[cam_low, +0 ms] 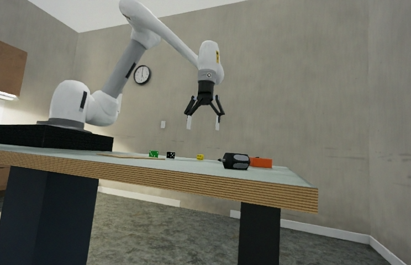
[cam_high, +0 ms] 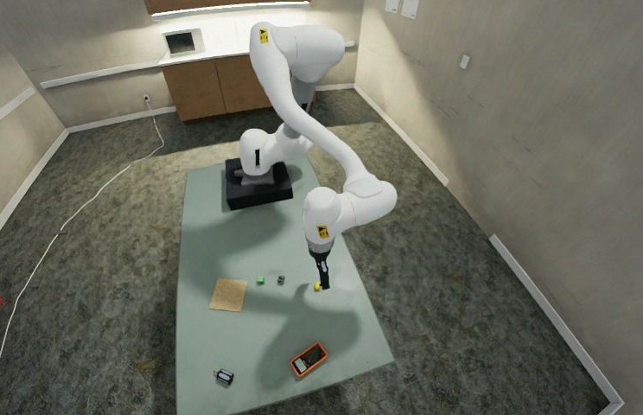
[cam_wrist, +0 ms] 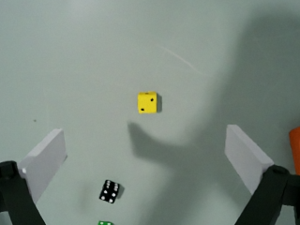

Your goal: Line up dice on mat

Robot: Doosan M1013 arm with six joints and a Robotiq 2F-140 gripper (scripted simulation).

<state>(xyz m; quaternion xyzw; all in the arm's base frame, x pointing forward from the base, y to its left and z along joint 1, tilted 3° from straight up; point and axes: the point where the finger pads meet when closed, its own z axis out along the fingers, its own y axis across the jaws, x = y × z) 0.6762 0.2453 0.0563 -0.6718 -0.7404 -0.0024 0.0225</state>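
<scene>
The yellow die is 14 cm below my hand. From my hand the other things lie so: orange-cased handheld device: 29 cm ahead, 14 cm below, 8 cm to the right; then black die: 15 cm to the right, 14 cm below, 5 cm behind; then green die: 24 cm to the right, 14 cm below, 6 cm behind.
</scene>
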